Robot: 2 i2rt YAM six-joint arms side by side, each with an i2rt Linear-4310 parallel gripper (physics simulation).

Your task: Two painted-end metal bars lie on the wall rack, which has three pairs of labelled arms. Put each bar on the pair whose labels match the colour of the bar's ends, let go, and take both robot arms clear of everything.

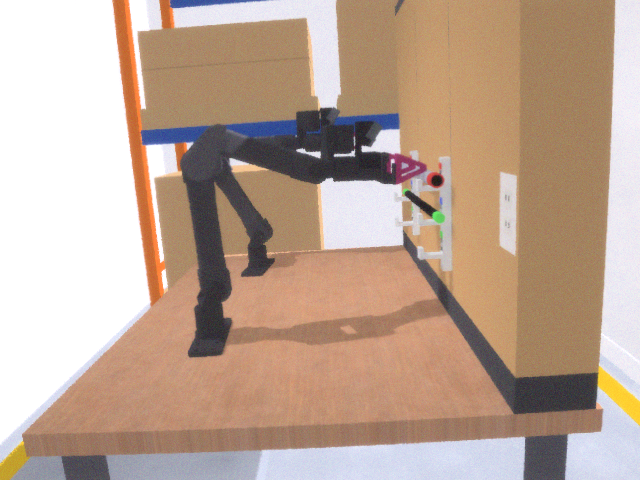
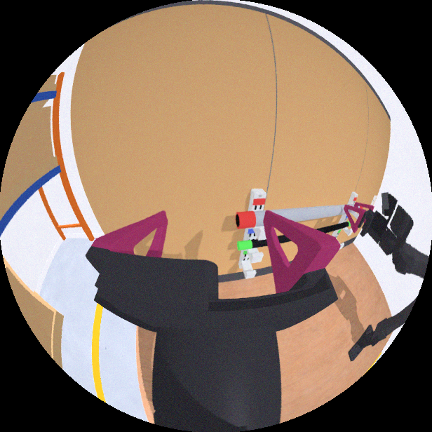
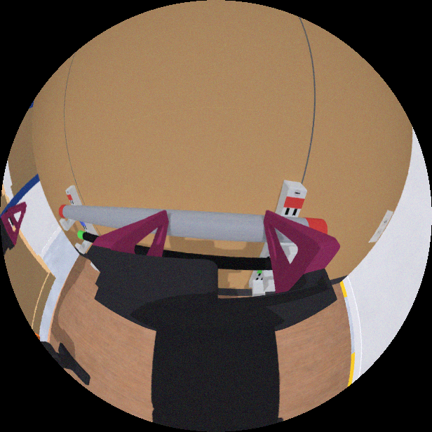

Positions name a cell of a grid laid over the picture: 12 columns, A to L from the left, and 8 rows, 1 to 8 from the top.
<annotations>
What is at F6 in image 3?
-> My right gripper.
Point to a white socket plate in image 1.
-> J4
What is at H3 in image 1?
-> My right gripper.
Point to a dark base strip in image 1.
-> J7
</annotations>
